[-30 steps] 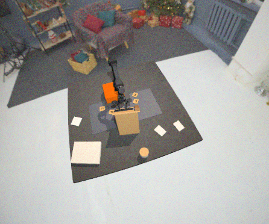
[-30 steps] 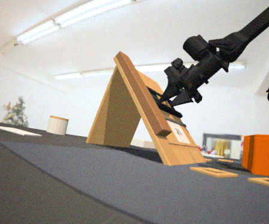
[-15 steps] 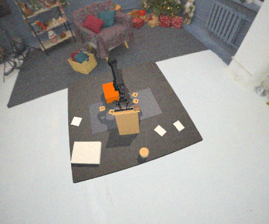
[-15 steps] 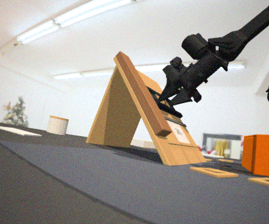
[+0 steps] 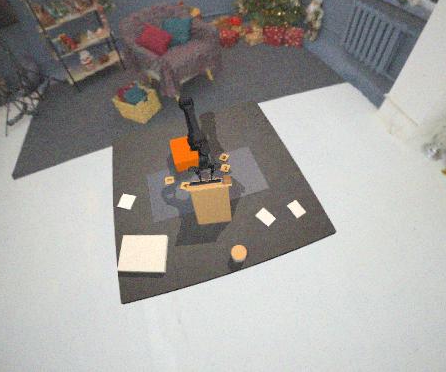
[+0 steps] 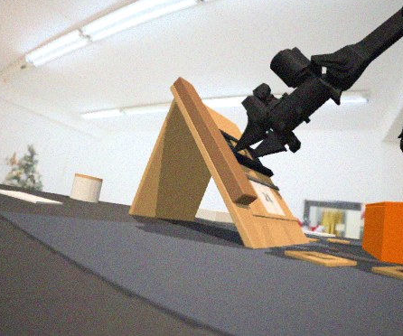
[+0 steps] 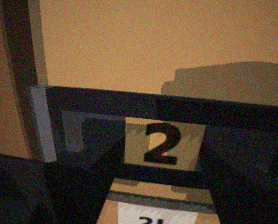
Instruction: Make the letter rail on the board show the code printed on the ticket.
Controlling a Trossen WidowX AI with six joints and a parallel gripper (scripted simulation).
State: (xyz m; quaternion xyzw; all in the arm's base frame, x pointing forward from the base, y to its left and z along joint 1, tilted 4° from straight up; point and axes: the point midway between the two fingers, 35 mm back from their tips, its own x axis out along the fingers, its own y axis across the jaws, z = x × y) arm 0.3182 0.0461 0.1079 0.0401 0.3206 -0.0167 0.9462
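The white ticket is 6 cm behind my gripper tip and 8 cm below it. Also, from my gripper tip: small cylinder: 41 cm ahead, 11 cm to the left, 13 cm below.
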